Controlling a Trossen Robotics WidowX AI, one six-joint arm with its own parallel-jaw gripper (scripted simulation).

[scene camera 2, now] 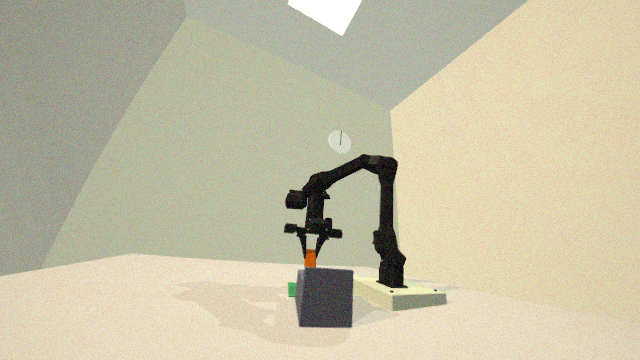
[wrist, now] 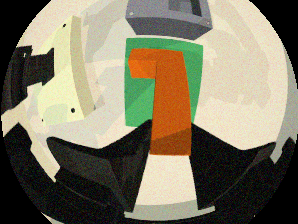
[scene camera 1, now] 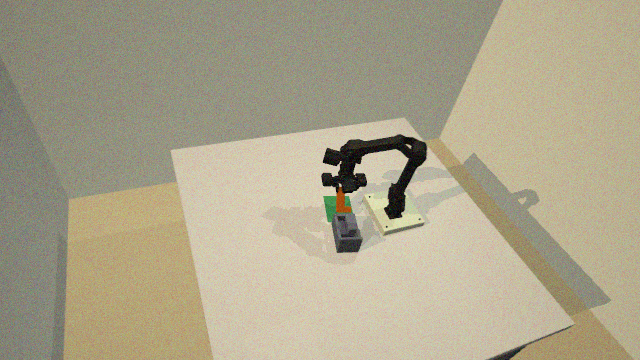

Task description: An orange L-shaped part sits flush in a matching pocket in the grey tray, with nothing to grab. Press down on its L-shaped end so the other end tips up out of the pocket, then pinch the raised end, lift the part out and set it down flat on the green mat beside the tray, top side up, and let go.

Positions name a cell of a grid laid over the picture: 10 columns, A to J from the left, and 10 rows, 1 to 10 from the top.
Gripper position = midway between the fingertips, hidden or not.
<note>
My gripper (scene camera 2: E8) holds an orange L-shaped part (wrist: F6).
My gripper shows as well in the wrist view (wrist: F6) and in scene camera 1 (scene camera 1: F6).
</note>
